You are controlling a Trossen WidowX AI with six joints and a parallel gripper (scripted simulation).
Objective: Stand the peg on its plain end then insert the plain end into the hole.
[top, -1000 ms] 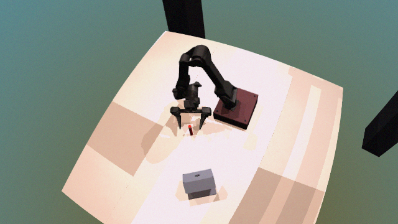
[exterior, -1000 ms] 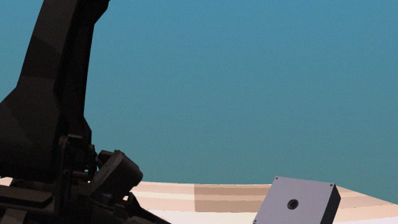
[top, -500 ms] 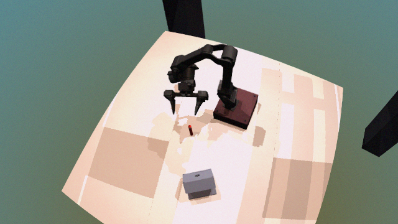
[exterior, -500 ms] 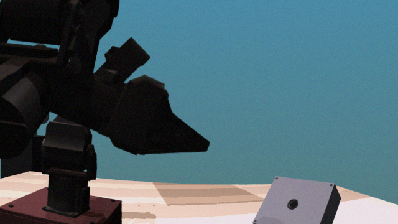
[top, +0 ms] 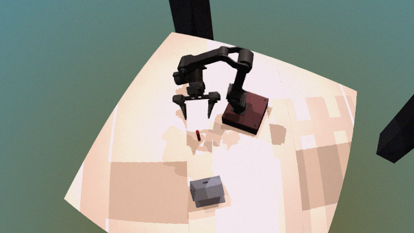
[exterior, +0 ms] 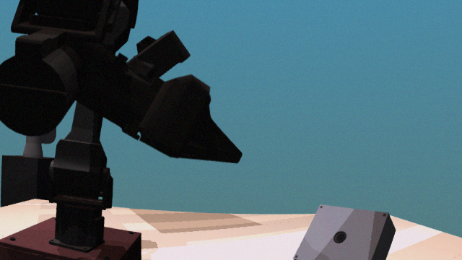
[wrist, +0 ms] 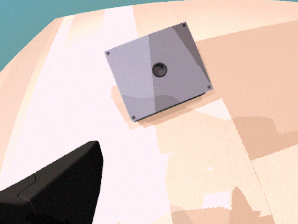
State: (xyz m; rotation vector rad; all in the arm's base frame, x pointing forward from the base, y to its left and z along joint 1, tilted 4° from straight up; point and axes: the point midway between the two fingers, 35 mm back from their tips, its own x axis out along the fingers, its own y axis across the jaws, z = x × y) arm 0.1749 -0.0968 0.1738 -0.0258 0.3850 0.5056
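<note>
Now: the red peg 10 mm behind my gripper tip, 20 mm to the right of it and 150 mm below it. The rest, counted from my gripper tip: grey sloped panel: 200 mm ahead, 150 mm to the left, 140 mm below.
</note>
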